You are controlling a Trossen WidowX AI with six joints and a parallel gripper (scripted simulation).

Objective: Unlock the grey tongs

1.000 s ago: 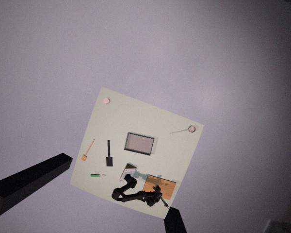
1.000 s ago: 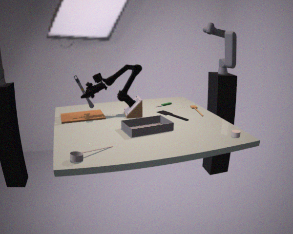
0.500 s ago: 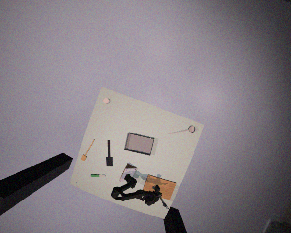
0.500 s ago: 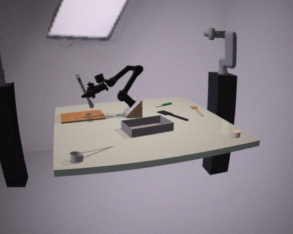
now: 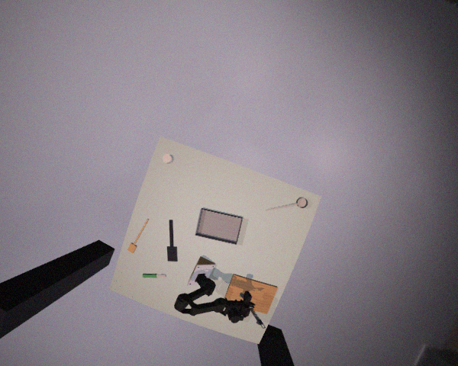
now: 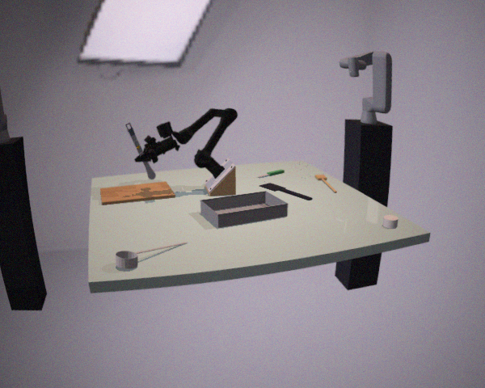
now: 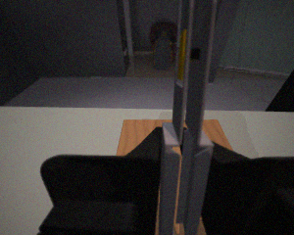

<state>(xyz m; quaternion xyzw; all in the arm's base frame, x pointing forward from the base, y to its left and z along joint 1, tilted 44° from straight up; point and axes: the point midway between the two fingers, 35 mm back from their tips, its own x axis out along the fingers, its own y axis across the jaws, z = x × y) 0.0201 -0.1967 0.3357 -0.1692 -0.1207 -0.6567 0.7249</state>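
Now: gripper tip 30 mm past the wooden board, 10 mm to the left of it and 170 mm above it. Also, from my gripper tip: black spatula 70 mm ahead, 700 mm to the left, 170 mm below; green-handled tool 220 mm behind, 710 mm to the left, 170 mm below; roasting tin 360 mm ahead, 440 mm to the left, 150 mm below.
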